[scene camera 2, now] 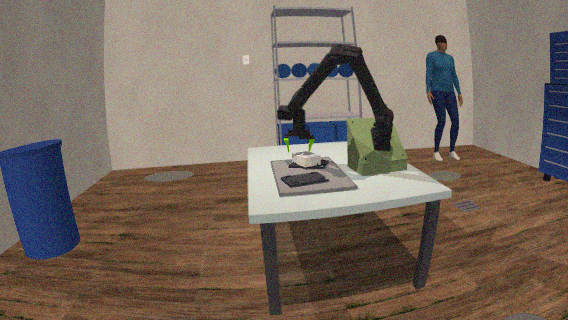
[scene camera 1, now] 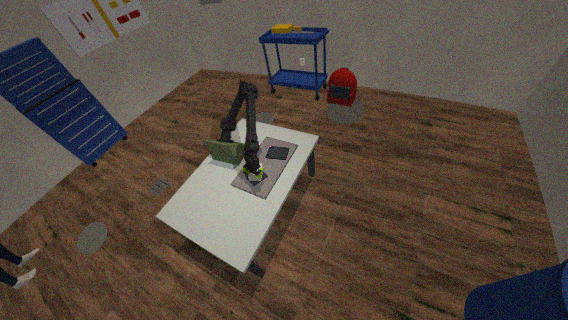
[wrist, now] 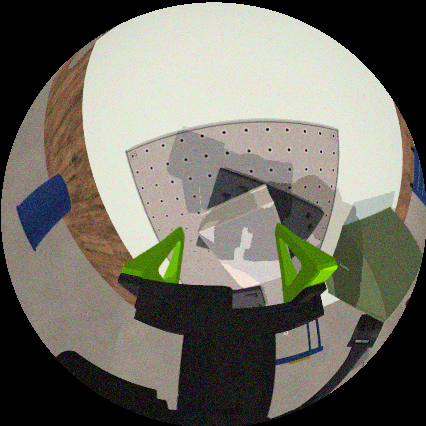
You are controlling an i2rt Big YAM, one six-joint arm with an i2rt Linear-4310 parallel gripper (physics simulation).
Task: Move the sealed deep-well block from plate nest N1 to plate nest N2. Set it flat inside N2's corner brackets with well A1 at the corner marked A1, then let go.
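Places are measured from the arm's base along level axes (x back, y down, z right), in centimetres.
Pixels of known places: gripper, fingertip midpoint: (scene camera 2: 298, 152) (scene camera 1: 254, 176) (wrist: 229, 229); arm's base, origin of the base link: (scene camera 2: 380, 140) (scene camera 1: 225, 141) (wrist: 381, 279).
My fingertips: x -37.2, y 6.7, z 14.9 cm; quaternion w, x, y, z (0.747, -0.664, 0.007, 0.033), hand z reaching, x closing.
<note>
Ahead of a thing's pixels: the offset from my fingertips to its middle. "spot": to the spot under its first point. Level surfaces: height alone.
The white sealed deep-well block @(dx +2.7, dy +2.4, dz -4.7 cm) (scene camera 1: 256, 177) (scene camera 2: 307, 159) (wrist: 250, 245) sits over a dark plate nest @(spot: dx +11.3, dy +4.4, dz -5.7 cm) (scene camera 2: 324, 162) (wrist: 302, 206), which I take to be N1. In the wrist view the block looks turned relative to that nest. The other dark nest @(dx -1.1, dy +4.8, dz -28.5 cm) (scene camera 1: 278, 152) (scene camera 2: 304, 179) (wrist: 248, 298), taken as N2, has no block on it. Its far part is hidden by my gripper body in the wrist view. My gripper (scene camera 1: 253, 173) (scene camera 2: 299, 151) (wrist: 229, 229) is open, its green fingertips just above the block, one toward either side. Well A1 and the corner marks are not readable.
Both nests are on a grey perforated board (scene camera 1: 280, 167) (scene camera 2: 345, 185) (wrist: 151, 200) on the white table @(dy +6.9 cm) (scene camera 1: 210, 215) (scene camera 2: 415, 192) (wrist: 250, 65). A green angular housing (scene camera 1: 224, 151) (scene camera 2: 365, 160) (wrist: 382, 250) stands beside the board, near the arm's base.
</note>
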